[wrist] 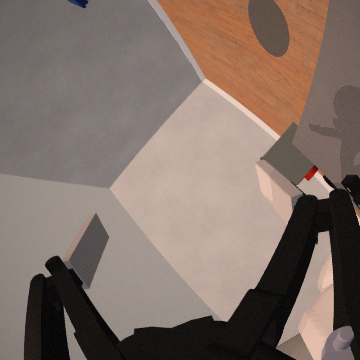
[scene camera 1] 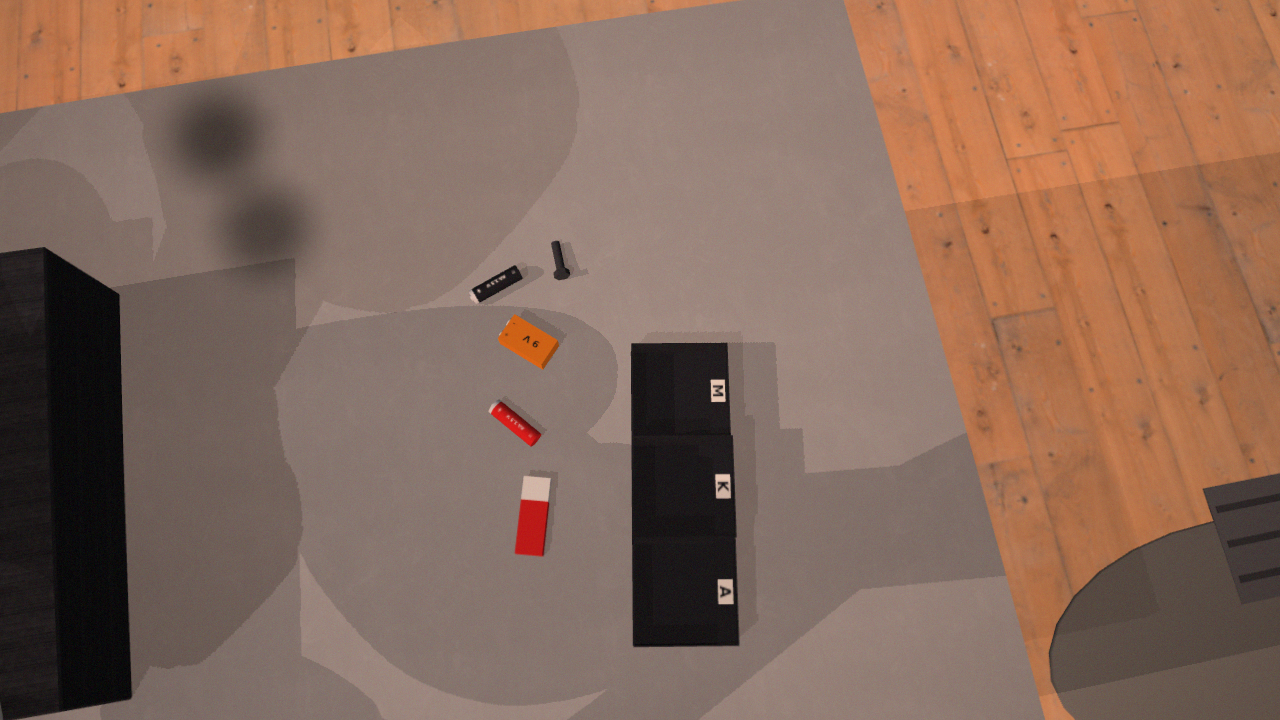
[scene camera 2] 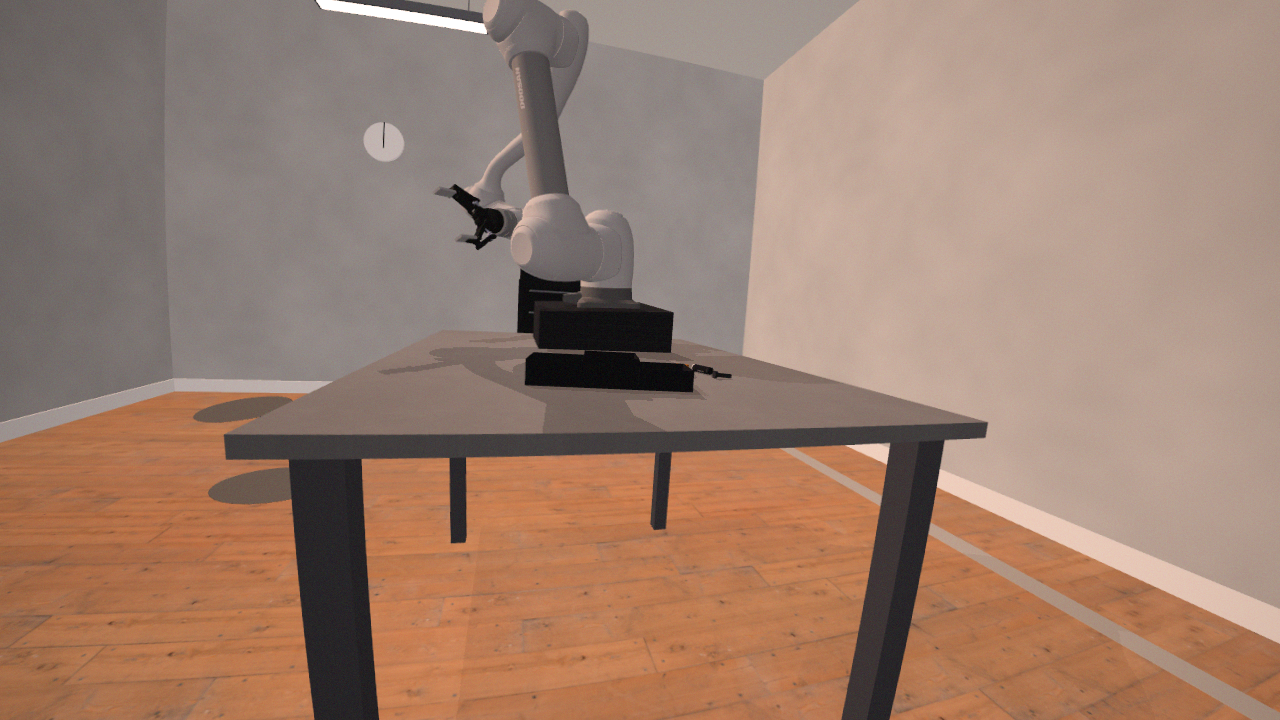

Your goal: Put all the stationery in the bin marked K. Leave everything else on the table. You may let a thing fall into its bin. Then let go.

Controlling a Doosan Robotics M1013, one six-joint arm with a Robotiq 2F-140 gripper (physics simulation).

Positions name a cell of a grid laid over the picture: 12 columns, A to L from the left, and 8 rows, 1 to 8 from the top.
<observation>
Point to a black battery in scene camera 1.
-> E4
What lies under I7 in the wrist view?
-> The gripper.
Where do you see a red battery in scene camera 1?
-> At E5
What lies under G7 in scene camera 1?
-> A black three-part bin.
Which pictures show the gripper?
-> The wrist view and scene camera 2 only.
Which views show the red-and-white eraser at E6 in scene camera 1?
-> Scene camera 1 only.
</observation>
